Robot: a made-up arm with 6 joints.
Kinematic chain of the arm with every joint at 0, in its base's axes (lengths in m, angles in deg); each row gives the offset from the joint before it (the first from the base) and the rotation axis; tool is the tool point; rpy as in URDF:
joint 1: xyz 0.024 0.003 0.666 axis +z
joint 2: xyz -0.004 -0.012 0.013 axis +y
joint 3: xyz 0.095 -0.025 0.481 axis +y
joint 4: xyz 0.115 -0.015 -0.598 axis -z
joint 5: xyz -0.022 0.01 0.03 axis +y
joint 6: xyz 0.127 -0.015 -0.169 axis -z
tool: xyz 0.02 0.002 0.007 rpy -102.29 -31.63 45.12
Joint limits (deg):
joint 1: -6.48..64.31
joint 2: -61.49..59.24
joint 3: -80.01..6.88
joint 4: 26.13..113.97
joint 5: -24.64..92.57
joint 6: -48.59..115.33
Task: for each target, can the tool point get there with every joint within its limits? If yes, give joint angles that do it. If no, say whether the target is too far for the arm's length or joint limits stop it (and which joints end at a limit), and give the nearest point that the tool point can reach.
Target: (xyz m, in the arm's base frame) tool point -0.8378 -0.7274 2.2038
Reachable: no: too far | nearest point -0.1558 -0.1494 1.6690 | short by 1.042 m
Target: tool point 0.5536 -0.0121 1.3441
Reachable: yes | joints 6.77 -38.08 -61.47 75.08 29.17 57.32
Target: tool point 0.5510 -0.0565 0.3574
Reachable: yes | joints 9.13 24.21 -33.67 79.24 9.05 66.13
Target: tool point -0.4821 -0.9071 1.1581
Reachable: no: joint limits stop it (at a limit: joint 1, joint 2, joint 3, joint 5) | nearest point -0.0664 -0.2195 1.5758 | short by 0.906 m
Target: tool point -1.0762 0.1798 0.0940
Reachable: no: joint limits stop it (at a limit: joint 1, joint 2, joint 3) | nearest point -0.1997 0.0108 0.4401 | short by 0.957 m
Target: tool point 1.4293 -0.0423 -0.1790
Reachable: no: too far | nearest point 0.9358 -0.0264 0.2048 | short by 0.625 m
